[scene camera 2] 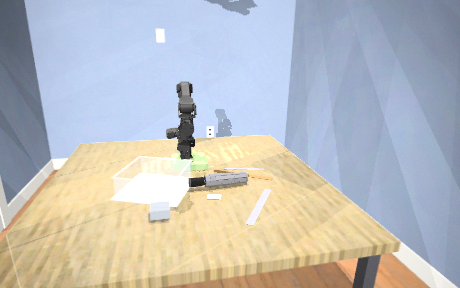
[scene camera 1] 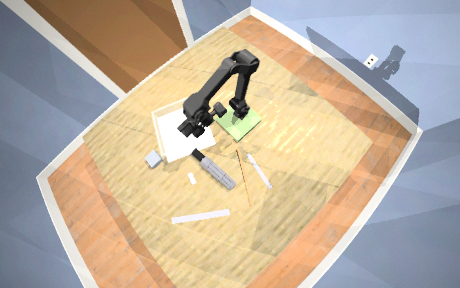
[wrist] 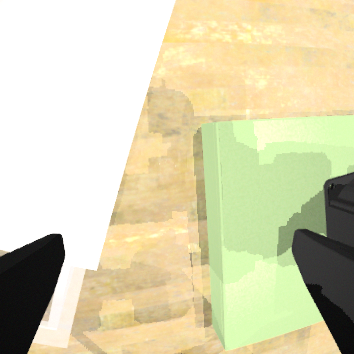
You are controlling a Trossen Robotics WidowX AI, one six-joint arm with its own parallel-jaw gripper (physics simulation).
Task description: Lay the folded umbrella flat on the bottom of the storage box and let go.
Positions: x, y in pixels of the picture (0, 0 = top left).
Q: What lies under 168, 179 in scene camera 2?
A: A storage box.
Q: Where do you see a storage box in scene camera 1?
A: At 172, 143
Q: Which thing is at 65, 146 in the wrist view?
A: A storage box.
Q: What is my gripper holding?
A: Nothing.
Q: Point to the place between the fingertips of my gripper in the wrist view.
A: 179, 243
